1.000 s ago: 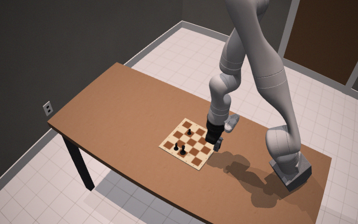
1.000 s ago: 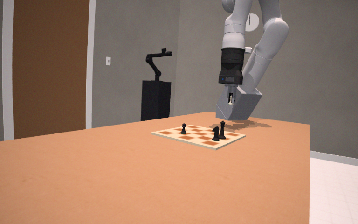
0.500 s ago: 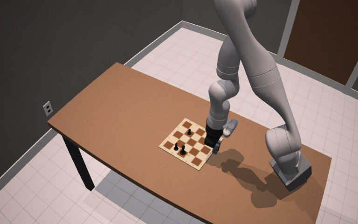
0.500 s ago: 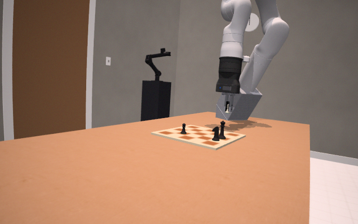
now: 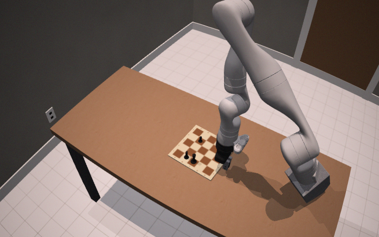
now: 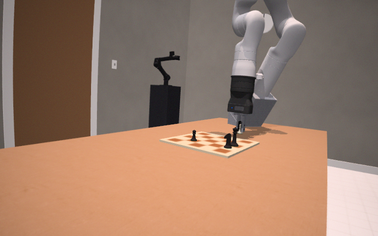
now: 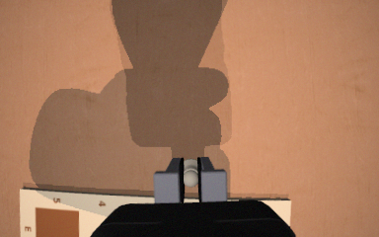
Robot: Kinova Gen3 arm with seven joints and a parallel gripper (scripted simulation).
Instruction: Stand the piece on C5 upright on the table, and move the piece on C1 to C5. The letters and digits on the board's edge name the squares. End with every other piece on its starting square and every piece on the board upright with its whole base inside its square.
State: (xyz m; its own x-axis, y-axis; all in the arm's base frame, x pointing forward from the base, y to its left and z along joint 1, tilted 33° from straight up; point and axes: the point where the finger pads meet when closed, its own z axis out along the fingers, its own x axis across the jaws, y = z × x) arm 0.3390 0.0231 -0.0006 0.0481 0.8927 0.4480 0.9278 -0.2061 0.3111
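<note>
My gripper is now 130 mm short of the chessboard, 50 mm to the left of it and 40 mm above it. From my hand the other things lie so: white pawn (10 mm below); then black pawn (160 mm ahead, 90 mm to the right, 20 mm below).
</note>
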